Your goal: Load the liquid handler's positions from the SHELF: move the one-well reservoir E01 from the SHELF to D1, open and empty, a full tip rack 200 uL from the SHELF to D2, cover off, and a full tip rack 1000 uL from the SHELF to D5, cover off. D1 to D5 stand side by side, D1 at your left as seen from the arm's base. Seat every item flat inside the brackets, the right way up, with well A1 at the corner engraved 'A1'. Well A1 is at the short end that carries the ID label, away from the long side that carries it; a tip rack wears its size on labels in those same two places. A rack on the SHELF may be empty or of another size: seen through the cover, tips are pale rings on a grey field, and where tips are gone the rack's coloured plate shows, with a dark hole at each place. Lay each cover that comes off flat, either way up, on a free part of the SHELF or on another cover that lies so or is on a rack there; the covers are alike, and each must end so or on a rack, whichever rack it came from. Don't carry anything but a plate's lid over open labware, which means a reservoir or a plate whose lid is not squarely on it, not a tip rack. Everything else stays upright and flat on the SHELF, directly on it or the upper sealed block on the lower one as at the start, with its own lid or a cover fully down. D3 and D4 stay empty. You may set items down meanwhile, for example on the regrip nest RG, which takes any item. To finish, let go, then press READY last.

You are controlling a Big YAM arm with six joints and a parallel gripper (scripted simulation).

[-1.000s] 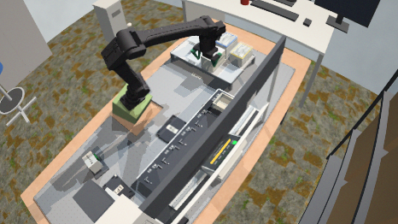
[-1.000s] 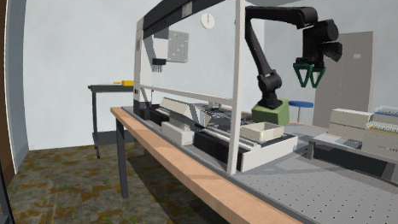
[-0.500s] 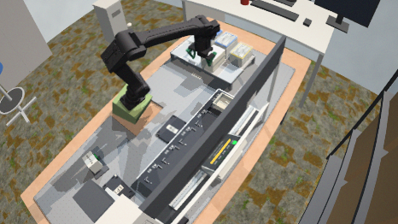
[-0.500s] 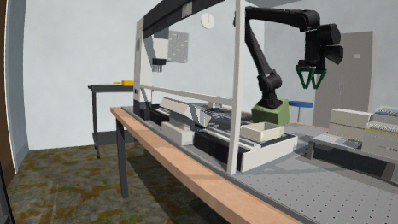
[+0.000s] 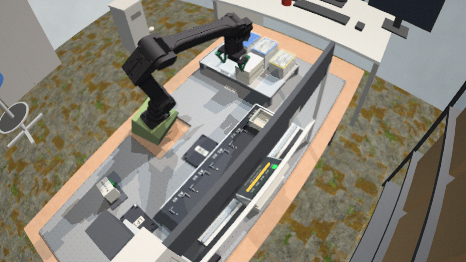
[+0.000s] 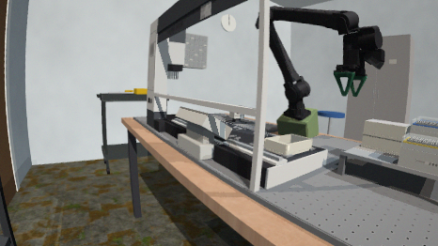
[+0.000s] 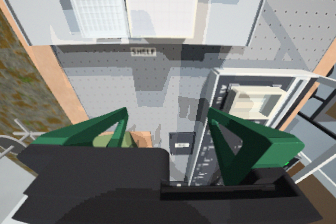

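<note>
Right now the blue tip rack is 26 cm to the left of my hand, 9 cm below it and 3 cm behind it. The rest, counted from my hand: shelf label (22 cm below, 7 cm behind, 3 cm to the left); then white sealed block (13 cm to the left, 10 cm below, 2 cm behind); then grey shelf (20 cm to the left, 16 cm below, 8 cm behind).
</note>
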